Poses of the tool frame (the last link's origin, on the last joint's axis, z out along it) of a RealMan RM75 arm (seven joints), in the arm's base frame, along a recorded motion.
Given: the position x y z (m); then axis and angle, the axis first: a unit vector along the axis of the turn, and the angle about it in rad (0 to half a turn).
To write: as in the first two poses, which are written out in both.
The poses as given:
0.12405 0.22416 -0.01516 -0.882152 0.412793 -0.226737 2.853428
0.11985 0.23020 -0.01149 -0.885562 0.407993 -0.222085 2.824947
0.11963 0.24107 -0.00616 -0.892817 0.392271 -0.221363 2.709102
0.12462 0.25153 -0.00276 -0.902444 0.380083 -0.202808 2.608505
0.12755 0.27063 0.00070 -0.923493 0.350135 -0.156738 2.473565
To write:
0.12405 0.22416 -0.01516 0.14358 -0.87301 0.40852 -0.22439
0.11985 0.23020 -0.01149 0.15766 -0.87449 0.40289 -0.21931
0.11963 0.24107 -0.00616 0.21456 -0.87202 0.38313 -0.21621
0.12462 0.25153 -0.00276 0.26340 -0.87058 0.36666 -0.19565
0.12755 0.27063 0.00070 0.32784 -0.87246 0.33078 -0.14808

